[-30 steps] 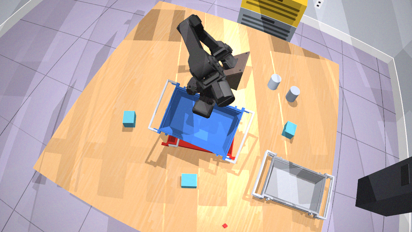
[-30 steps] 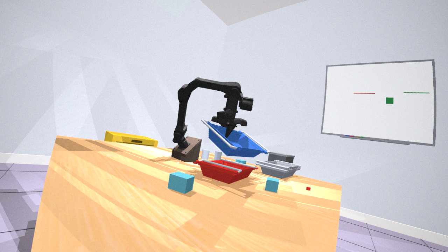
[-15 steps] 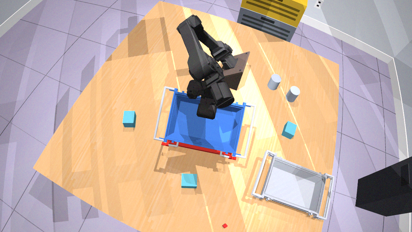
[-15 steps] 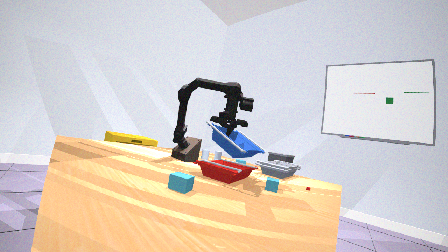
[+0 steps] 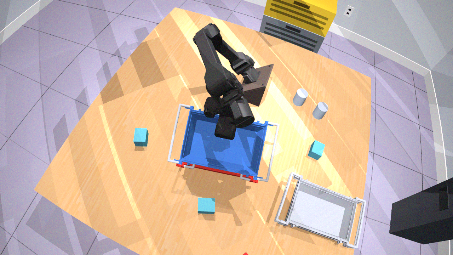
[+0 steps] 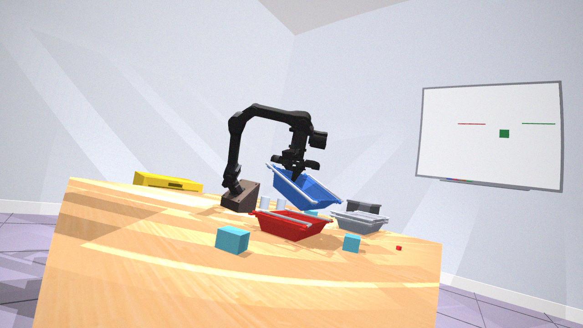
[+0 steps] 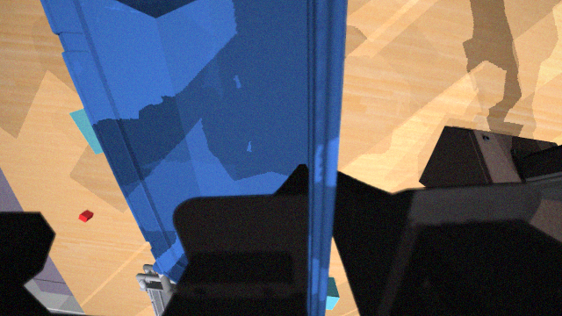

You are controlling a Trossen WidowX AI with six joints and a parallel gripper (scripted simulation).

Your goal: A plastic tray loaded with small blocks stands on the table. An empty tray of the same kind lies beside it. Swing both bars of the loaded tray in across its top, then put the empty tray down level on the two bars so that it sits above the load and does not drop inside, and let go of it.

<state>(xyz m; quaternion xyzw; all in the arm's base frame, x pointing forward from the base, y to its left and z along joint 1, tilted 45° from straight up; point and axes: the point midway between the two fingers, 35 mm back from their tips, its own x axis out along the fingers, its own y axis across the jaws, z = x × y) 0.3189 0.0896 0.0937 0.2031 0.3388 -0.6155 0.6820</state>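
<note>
The blue tray lies 8 cm ahead of my gripper tip and 2 cm to the left of it.
</note>
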